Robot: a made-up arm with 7 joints.
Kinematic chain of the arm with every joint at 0, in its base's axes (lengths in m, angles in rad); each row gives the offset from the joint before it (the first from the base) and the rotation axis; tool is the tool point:
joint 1: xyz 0 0.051 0 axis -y
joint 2: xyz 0 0.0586 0 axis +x
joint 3: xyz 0 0 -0.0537 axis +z
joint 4: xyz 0 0 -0.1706 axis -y
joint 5: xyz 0 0 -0.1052 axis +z
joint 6: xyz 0 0 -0.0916 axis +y
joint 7: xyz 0 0 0 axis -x
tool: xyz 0 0 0
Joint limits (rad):
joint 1: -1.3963..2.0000
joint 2: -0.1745..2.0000
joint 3: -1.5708..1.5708
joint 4: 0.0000..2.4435
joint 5: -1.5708..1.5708
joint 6: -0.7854..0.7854
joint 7: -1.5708..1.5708
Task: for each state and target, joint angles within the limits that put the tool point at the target. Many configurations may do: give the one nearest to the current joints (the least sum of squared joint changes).
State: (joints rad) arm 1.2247 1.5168 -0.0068 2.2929 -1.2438 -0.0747 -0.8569
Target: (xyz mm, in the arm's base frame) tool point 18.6 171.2 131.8
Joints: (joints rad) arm 1.0586 1.8937 0.2093 2.4417 -1.2438 -0.0747 -0.8569
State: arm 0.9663 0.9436 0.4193 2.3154 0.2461 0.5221 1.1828
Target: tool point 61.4 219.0 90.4
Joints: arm 0.9126 0.8678 0.6077 2.4005 0.2461 0.5221 1.1828
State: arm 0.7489 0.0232 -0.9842 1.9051 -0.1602 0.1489 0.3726
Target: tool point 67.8 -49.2 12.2
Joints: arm 1.4602 -0.1745 -1.4363 2.3039 -0.1602 0.1489 0.3726
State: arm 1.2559 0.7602 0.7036 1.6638 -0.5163 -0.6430 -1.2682
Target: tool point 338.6 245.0 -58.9
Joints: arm 0.9631 0.1696 0.5087 1.0039 -0.5163 -0.6430 -1.2682
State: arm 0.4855 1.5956 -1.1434 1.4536 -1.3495 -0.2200 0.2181
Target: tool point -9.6 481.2 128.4
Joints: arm 0.9892 2.0000 -0.6842 0.7328 -1.3495 -0.2200 0.2181
